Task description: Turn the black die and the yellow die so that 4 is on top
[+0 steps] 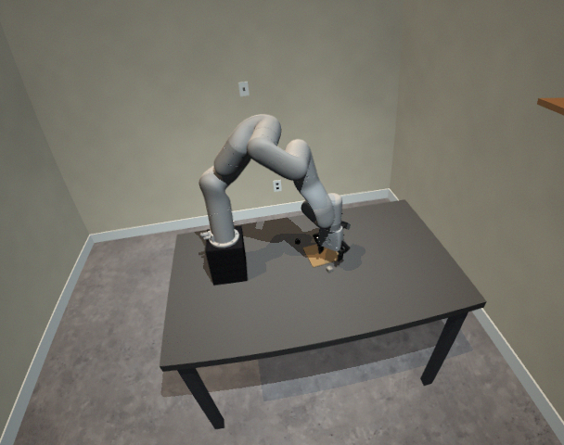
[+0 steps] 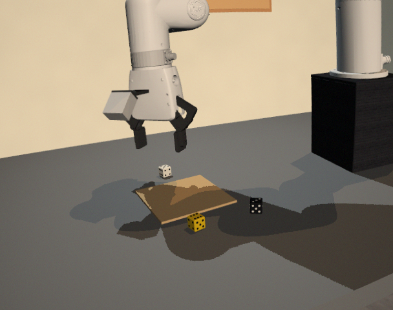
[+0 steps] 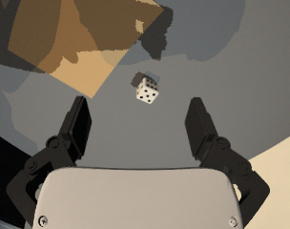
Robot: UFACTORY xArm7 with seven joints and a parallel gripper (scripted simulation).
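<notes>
My hand is 10 mm past the white die, 20 mm to the left of it and 70 mm above it. The rest, counted from my hand: tan mat: 100 mm to the left, 80 mm below; yellow die: 20 mm ahead, 200 mm to the left, 70 mm below; black die: 80 mm behind, 210 mm to the left, 70 mm below.
</notes>
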